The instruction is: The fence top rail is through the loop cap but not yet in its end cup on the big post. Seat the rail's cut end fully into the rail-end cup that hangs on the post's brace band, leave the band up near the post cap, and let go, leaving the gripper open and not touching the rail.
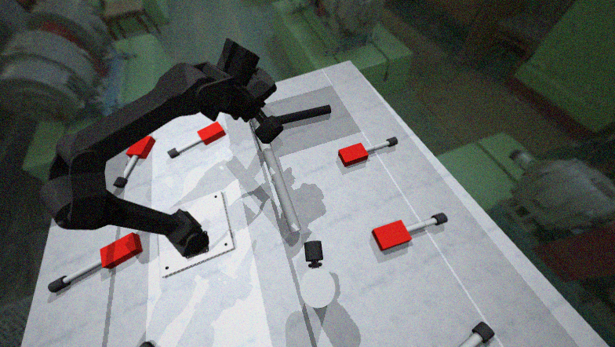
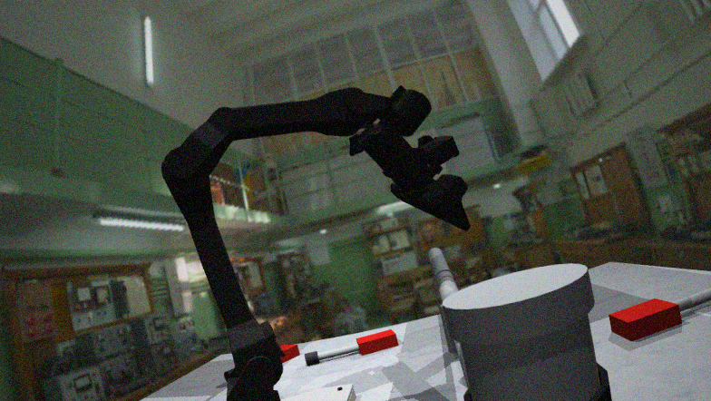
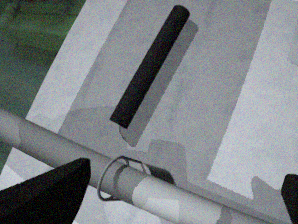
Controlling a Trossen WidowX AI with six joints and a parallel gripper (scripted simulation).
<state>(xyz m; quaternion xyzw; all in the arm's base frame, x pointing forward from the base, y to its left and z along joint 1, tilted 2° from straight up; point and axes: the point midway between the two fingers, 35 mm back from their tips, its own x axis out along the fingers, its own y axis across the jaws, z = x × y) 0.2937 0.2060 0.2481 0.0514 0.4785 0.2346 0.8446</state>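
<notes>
My gripper tip is 39 cm to the left of the dark rail-end cup and 10 cm above it. The rest, counted from my gripper tip: dark bar 14 cm ahead, 19 cm to the left, 23 cm below.
</notes>
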